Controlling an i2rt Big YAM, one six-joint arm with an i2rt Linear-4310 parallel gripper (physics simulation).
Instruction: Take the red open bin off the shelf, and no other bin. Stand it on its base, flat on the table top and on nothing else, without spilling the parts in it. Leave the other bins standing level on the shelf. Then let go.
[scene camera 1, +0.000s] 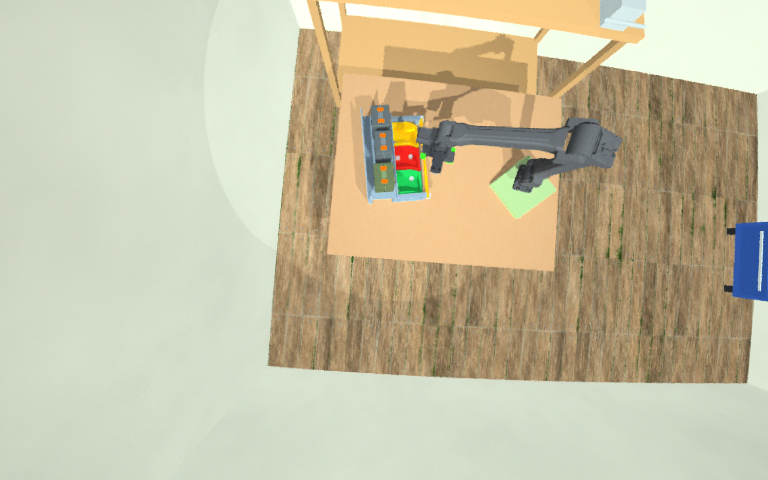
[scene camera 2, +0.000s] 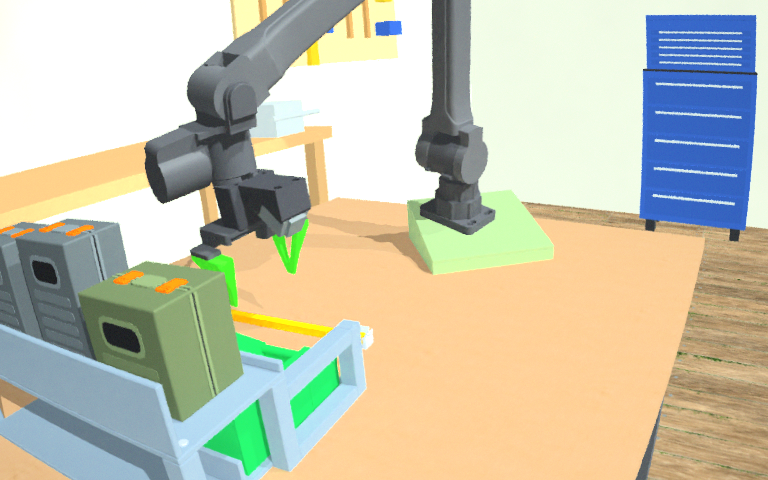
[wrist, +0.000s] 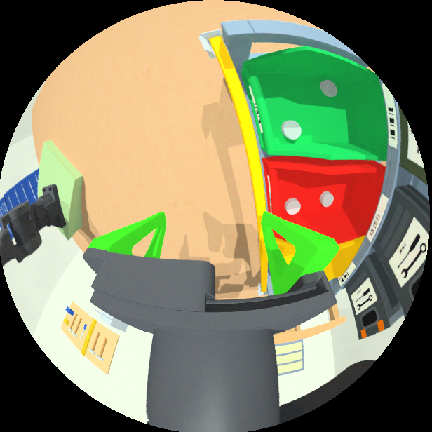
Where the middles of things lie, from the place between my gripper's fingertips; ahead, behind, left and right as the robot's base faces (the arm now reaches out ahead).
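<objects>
I look at the yellow bar (scene camera 2: 276, 323), and my gripper is 5 cm short of it and 2 cm above it. The yellow bin (wrist: 347, 250) stands 7 cm to the right of my hand, 19 cm ahead of it and 4 cm below it. Then there is the green bin (wrist: 282, 85), 11 cm ahead of my hand, 14 cm to the left of it and 4 cm below it, while the red bin (wrist: 355, 184) is 3 cm to the left of my hand, 15 cm ahead of it and 4 cm below it.
</objects>
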